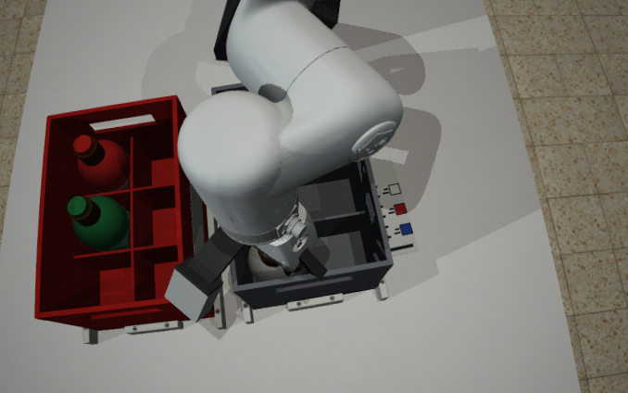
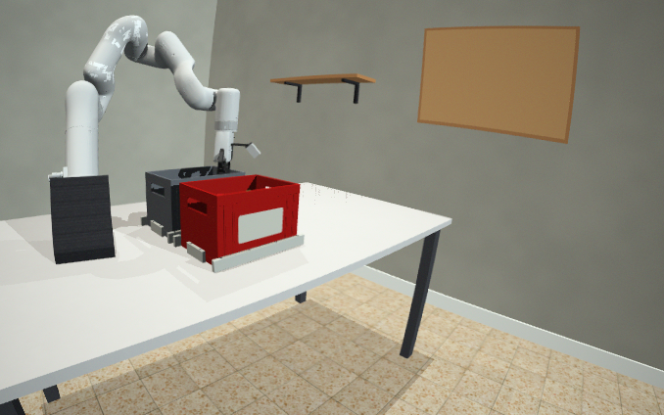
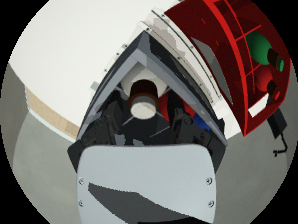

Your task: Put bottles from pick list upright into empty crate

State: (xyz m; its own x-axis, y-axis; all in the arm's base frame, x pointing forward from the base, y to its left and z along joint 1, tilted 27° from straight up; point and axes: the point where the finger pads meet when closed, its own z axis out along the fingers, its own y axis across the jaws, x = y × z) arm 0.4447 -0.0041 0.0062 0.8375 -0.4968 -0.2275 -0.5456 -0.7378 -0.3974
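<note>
My gripper is now 7 cm above the white-label bottle. Also, from my hand: grey crate (9 cm behind, 7 cm below, 2 cm to the left); pick list (16 cm to the left, 15 cm below, 11 cm behind); blue bottle (17 cm behind, 7 cm below, 4 cm to the right).
</note>
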